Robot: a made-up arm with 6 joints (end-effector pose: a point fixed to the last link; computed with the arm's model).
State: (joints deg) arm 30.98 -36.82 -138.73 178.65 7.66 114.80
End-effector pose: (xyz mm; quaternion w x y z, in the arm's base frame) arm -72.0 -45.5 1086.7 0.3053 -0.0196 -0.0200 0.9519
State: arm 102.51 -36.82 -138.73 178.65 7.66 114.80
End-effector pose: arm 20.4 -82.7 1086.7 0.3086 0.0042 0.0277 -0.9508
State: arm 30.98 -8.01 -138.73 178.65 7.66 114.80
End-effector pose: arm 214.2 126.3 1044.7 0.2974 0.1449 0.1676 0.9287
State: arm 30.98 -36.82 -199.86 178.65 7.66 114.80
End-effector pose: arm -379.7 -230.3 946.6 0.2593 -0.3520 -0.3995 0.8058
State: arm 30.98 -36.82 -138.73 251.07 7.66 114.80
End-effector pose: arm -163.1 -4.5 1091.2 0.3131 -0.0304 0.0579 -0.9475
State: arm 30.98 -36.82 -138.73 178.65 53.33 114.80
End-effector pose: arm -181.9 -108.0 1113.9 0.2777 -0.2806 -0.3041 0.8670
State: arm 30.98 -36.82 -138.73 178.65 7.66 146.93
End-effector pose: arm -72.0 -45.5 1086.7 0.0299 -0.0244 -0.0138 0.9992
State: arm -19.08 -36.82 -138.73 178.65 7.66 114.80
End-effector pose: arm -81.1 26.0 1086.7 0.6793 -0.0263 -0.0098 0.7333
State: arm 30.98 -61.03 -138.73 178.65 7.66 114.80
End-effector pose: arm -301.4 -183.3 992.8 0.2970 -0.1574 -0.1772 0.9250
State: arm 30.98 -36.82 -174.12 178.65 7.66 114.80
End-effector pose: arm -267.3 -162.8 1052.8 0.2887 -0.2190 -0.2475 0.8986
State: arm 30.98 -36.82 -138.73 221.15 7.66 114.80
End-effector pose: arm -119.5 -6.8 1088.3 0.0587 -0.0101 0.0443 -0.9972
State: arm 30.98 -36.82 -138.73 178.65 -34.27 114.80
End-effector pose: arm -13.8 -12.7 987.9 0.2884 0.2237 0.2447 0.8983
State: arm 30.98 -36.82 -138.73 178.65 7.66 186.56
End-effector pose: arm -72.0 -45.5 1086.7 0.3105 0.0276 0.0047 -0.9502
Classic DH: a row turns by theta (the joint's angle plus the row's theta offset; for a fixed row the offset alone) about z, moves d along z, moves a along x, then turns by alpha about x. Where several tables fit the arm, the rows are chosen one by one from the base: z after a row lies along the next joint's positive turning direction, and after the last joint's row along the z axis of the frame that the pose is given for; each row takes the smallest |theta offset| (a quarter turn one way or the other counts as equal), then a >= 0, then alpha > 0; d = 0 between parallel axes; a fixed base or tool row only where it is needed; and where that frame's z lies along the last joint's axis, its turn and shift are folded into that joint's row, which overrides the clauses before.
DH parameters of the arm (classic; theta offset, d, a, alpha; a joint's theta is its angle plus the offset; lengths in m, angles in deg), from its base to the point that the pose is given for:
joint 1: 0 0.416 0 -90
joint 2: -79.37 0 0.3307 0
joint 3: 79.37 0 0.053 -90
joint 4: 0 0.234 0 90
joint 5: 0 0 0.103 -90
joint 6: 0 0.131 0 0

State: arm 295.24 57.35 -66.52 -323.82 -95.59 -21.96
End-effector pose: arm 137.7 -458.8 446.7 0.6715 0.4577 -0.4224 0.4015
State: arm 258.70 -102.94 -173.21 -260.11 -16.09 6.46
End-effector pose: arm -2.0 670.0 337.6 0.1324 -0.0828 -0.7218 -0.6743
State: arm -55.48 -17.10 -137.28 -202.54 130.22 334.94
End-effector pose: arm -18.3 139.3 1039.7 0.4312 -0.3880 -0.6986 -0.4189
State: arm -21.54 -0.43 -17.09 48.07 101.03 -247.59
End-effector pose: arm 140.9 63.0 431.9 0.1876 0.0750 -0.7084 -0.6762
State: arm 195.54 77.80 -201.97 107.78 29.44 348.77
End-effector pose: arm -618.3 -146.9 686.5 0.4037 -0.0870 -0.4310 0.8023
